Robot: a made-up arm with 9 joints. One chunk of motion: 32 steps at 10 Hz.
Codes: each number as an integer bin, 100 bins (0 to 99) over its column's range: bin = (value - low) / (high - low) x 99, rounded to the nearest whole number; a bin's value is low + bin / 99 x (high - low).
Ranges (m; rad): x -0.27..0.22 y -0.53..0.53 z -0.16..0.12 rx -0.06..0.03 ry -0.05..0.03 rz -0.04..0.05
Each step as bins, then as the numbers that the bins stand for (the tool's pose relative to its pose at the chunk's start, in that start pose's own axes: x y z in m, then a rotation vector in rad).
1 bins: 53 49 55 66 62 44
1 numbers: -0.0077 -0.0054 -0.0044 0.0000 0.0001 0.0000
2 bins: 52 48 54 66 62 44
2 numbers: -0.0126 -0.0161 -0.0073 0.0000 0.0001 0.0000
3 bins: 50 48 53 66 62 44
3 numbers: -0.0225 -0.0161 -0.0101 0.0000 0.0001 0.0000
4 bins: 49 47 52 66 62 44
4 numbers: -0.0275 -0.0268 -0.0129 0.0000 0.0001 0.0000
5 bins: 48 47 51 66 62 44
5 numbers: -0.0324 -0.0268 -0.0158 0.0000 0.0001 0.0000
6 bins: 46 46 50 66 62 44
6 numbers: -0.0423 -0.0375 -0.0186 0.0000 0.0001 0.0000
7 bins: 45 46 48 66 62 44
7 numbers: -0.0473 -0.0375 -0.0242 0.0000 0.0001 0.0000
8 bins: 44 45 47 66 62 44
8 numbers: -0.0522 -0.0482 -0.0271 0.0000 0.0001 0.0000
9 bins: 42 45 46 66 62 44
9 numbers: -0.0621 -0.0482 -0.0299 0.0000 0.0001 0.0000
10 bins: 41 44 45 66 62 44
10 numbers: -0.0671 -0.0589 -0.0327 0.0000 0.0001 0.0000
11 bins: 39 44 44 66 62 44
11 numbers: -0.0770 -0.0589 -0.0356 0.0000 0.0001 0.0000
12 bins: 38 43 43 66 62 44
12 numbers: -0.0819 -0.0696 -0.0384 0.0000 0.0001 0.0000
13 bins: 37 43 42 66 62 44
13 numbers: -0.0869 -0.0696 -0.0412 0.0000 0.0001 0.0000
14 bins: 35 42 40 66 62 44
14 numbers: -0.0968 -0.0803 -0.0469 0.0000 0.0001 0.0000
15 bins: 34 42 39 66 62 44
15 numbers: -0.1017 -0.0803 -0.0497 0.0000 0.0001 0.0000
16 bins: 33 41 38 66 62 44
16 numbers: -0.1067 -0.0910 -0.0525 0.0000 0.0001 0.0000
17 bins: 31 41 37 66 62 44
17 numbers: -0.1166 -0.0910 -0.0554 0.0000 0.0001 0.0000
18 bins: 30 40 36 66 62 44
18 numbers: -0.1215 -0.1017 -0.0582 0.0000 0.0001 0.0000
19 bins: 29 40 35 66 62 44
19 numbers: -0.1265 -0.1017 -0.0610 0.0000 0.0001 0.0000
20 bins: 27 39 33 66 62 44
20 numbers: -0.1364 -0.1124 -0.0667 0.0000 0.0001 0.0000
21 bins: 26 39 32 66 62 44
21 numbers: -0.1413 -0.1124 -0.0695 0.0000 0.0001 0.0000
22 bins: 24 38 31 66 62 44
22 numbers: -0.1512 -0.1231 -0.0723 0.0000 0.0001 0.0000
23 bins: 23 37 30 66 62 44
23 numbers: -0.1562 -0.1338 -0.0752 0.0000 0.0001 0.0000
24 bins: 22 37 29 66 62 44
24 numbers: -0.1611 -0.1338 -0.0780 0.0000 0.0001 0.0000
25 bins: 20 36 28 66 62 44
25 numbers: -0.1710 -0.1445 -0.0808 0.0000 0.0001 0.0000
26 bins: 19 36 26 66 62 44
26 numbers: -0.1760 -0.1445 -0.0865 0.0000 0.0001 0.0000
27 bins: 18 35 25 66 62 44
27 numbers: -0.1809 -0.1553 -0.0893 0.0000 0.0001 0.0000
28 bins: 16 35 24 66 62 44
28 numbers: -0.1908 -0.1553 -0.0921 0.0000 0.0001 0.0000
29 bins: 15 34 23 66 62 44
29 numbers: -0.1958 -0.1660 -0.0949 0.0000 0.0001 0.0000
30 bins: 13 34 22 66 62 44
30 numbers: -0.2057 -0.1660 -0.0978 0.0000 0.0001 0.0000
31 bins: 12 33 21 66 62 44
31 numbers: -0.2106 -0.1767 -0.1006 0.0000 0.0001 0.0000
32 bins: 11 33 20 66 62 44
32 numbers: -0.2156 -0.1767 -0.1034 0.0000 0.0001 0.0000
